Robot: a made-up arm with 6 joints.
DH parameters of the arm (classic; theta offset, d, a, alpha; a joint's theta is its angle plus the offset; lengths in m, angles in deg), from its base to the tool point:
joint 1: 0 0.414 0 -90
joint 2: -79.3 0 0.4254 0
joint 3: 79.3 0 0.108 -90
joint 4: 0 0.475 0 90
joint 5: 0 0 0.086 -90
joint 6: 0 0.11 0 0
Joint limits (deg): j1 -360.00..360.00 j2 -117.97..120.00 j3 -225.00..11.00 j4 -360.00..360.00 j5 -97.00..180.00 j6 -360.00..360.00
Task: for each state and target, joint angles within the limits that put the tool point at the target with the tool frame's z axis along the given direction. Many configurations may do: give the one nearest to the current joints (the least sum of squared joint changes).
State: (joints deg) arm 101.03 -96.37 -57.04 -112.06 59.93 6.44
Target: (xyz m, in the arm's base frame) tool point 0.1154 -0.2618 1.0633 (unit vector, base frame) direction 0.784 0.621 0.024
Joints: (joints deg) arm 97.68 -89.58 -69.97 -61.33 78.42 6.44
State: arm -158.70 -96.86 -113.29 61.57 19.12 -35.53
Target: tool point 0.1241 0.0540 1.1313 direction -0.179 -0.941 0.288
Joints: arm -144.66 -78.84 -67.57 57.96 51.57 -35.53
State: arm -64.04 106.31 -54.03 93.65 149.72 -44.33
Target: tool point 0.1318 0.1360 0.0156 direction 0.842 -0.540 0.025
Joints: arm -86.66 115.71 -29.90 91.28 126.02 -44.33
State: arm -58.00 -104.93 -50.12 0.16 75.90 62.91
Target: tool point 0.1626 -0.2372 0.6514 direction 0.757 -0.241 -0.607
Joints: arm -57.78 -62.35 -16.16 47.22 44.24 62.91
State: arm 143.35 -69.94 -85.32 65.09 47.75 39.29
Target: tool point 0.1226 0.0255 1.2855 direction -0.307 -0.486 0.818
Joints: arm 181.93 -59.28 -92.79 101.61 29.04 39.29
